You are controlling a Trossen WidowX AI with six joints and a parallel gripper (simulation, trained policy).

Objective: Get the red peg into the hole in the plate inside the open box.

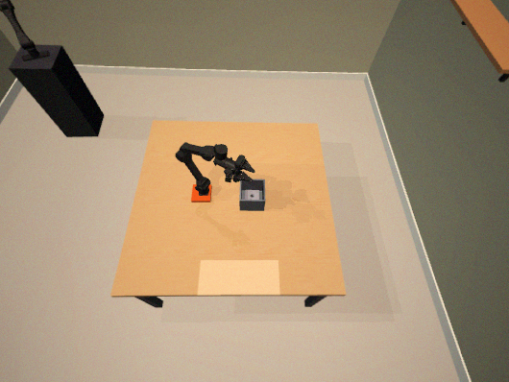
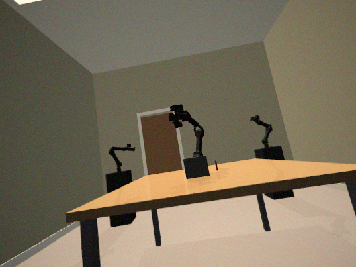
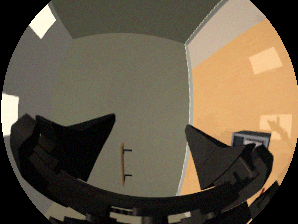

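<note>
The red peg lies 14 cm behind my gripper tip, 30 cm to the left of it and 44 cm below it. Round my gripper tip: plate (1 cm ahead, 12 cm to the left, 43 cm below).
</note>
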